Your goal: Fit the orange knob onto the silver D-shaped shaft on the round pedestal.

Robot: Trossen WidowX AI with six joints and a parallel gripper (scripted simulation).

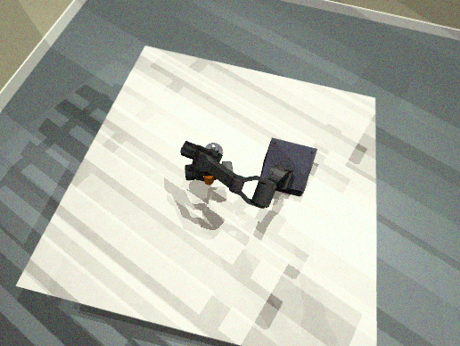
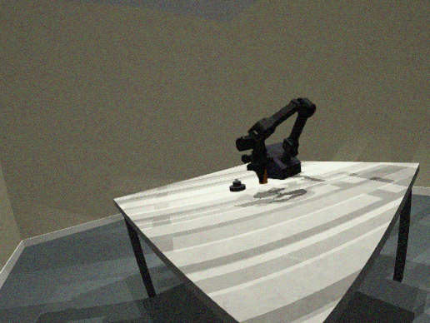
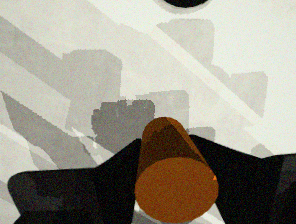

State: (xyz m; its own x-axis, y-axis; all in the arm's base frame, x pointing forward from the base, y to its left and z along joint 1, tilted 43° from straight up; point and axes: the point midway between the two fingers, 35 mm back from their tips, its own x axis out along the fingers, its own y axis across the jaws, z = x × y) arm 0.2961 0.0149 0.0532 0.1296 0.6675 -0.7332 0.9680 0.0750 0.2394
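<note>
Right now my gripper tip is 170 mm to the left of the round pedestal and 20 mm above it. Also, from my gripper tip: orange knob: 30 mm above.
</note>
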